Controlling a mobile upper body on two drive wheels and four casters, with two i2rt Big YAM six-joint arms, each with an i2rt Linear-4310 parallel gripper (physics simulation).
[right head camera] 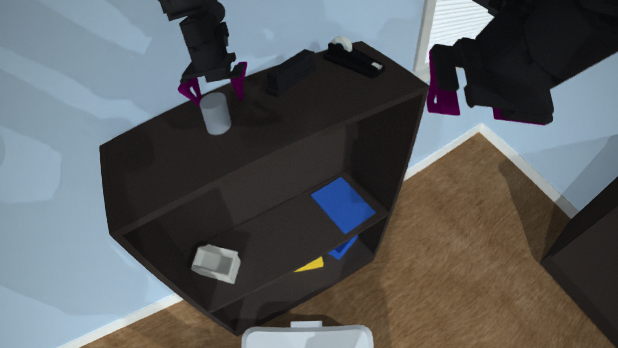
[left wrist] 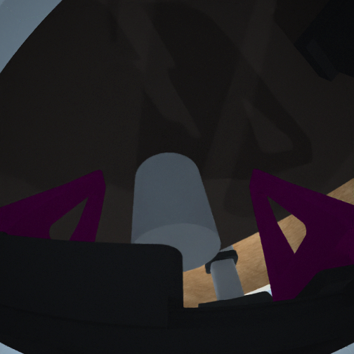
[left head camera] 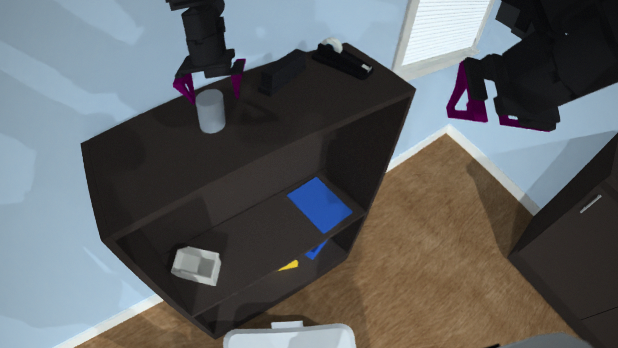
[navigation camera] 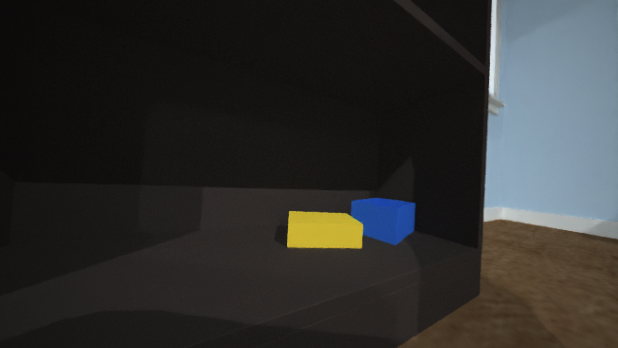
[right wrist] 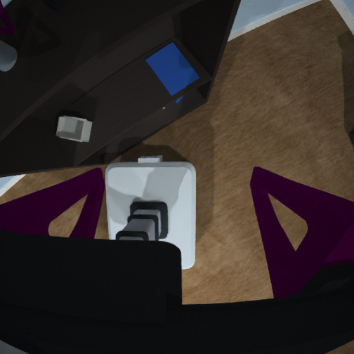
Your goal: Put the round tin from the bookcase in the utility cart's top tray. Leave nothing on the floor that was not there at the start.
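Places are measured from the left arm's base along level axes (x ahead, y left, z up), in metres.
Where they show: left gripper, fingertip midpoint: (right head camera: 220, 102) (left head camera: 215, 100); right gripper, fingertip midpoint: (right head camera: 463, 110) (left head camera: 475, 116).
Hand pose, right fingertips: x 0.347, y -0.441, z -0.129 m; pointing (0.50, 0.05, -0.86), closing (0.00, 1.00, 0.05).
Things, the pixels of their top centre, and the offset from my right fingertips. "pt": a spot on its surface instead.
- round tin, top centre: (left head camera: 209, 97) (right head camera: 212, 100) 0.229 m ahead, 0.371 m left, 0.151 m down
- dark bookcase, surface spot: (left head camera: 150, 172) (right head camera: 157, 172) pt 0.106 m ahead, 0.485 m left, 0.220 m down
- black block-shaped object, top centre: (left head camera: 284, 61) (right head camera: 291, 62) 0.382 m ahead, 0.219 m left, 0.167 m down
- tape dispenser, top centre: (right head camera: 354, 41) (left head camera: 345, 43) 0.460 m ahead, 0.059 m left, 0.151 m down
- pale open box, surface spot: (left head camera: 196, 266) pt 0.152 m ahead, 0.524 m left, 0.785 m down
- blue item, top centre: (right head camera: 343, 203) (left head camera: 319, 203) 0.404 m ahead, 0.064 m left, 0.789 m down
The round tin (left head camera: 211, 114) (right head camera: 217, 117) (left wrist: 170, 200) (right wrist: 6, 56) is a plain grey cylinder, upright on top of the dark bookcase (left head camera: 150, 172) (right head camera: 165, 172) (left wrist: 60, 110). My left gripper (left head camera: 215, 101) (right head camera: 220, 102) (left wrist: 177, 177) is open and empty at the tin's upper end. In the left wrist view the tin shows between the spread fingers, with a wider gap on the right side. Exact depth and contact are hard to tell. My right gripper (left head camera: 492, 121) (right head camera: 480, 117) (right wrist: 177, 175) is open and empty, right of the bookcase in the head views. The utility cart cannot be made out.
A black block-shaped object (left head camera: 282, 72) (right head camera: 291, 72) and a tape dispenser (left head camera: 342, 61) (right head camera: 354, 60) stand right of the tin. A pale open box (left head camera: 196, 266) and a blue item (left head camera: 320, 205) lie on the shelf. Yellow (navigation camera: 325, 230) and blue (navigation camera: 382, 220) boxes stand lower. A dark cabinet (left head camera: 575, 250) stands right.
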